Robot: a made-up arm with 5 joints.
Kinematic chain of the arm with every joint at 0, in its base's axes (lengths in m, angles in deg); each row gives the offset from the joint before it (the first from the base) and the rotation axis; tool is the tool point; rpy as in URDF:
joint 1: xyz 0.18 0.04 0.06 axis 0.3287 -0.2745 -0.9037
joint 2: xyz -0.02 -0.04 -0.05 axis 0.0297 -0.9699 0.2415
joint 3: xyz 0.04 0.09 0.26 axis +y
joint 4: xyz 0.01 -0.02 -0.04 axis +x
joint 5: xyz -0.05 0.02 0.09 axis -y
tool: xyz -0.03 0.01 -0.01 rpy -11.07 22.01 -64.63
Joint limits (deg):
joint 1: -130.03..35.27
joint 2: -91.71..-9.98
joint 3: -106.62..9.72
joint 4: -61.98..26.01
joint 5: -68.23..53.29
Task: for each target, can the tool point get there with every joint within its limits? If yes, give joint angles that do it. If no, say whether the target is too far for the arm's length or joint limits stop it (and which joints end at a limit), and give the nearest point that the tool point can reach.
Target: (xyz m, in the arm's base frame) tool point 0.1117 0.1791 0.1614
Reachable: yes | joints -82.77 -24.11 -66.95 -12.22 -40.89
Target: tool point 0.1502 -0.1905 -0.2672
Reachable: no: joint limits stop it (at a limit: joint 1, joint 2, joint 3, joint 4) | nearest point 0.0900 0.0153 -0.1941 | short by 0.227 m
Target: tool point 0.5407 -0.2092 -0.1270
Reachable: no: joint limits stop it (at a limit: joint 2, joint 3, joint 5) | nearest point 0.4644 -0.1488 0.0326 | short by 0.187 m
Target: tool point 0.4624 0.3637 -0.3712
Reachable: no: too far | nearest point 0.3339 0.2699 -0.1420 | short by 0.279 m
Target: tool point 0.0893 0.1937 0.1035
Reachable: yes | joints -88.14 -28.85 -60.10 -37.65 -9.77
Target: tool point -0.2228 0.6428 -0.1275
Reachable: no: too far | nearest point 0.0182 0.2870 -0.0394 | short by 0.439 m
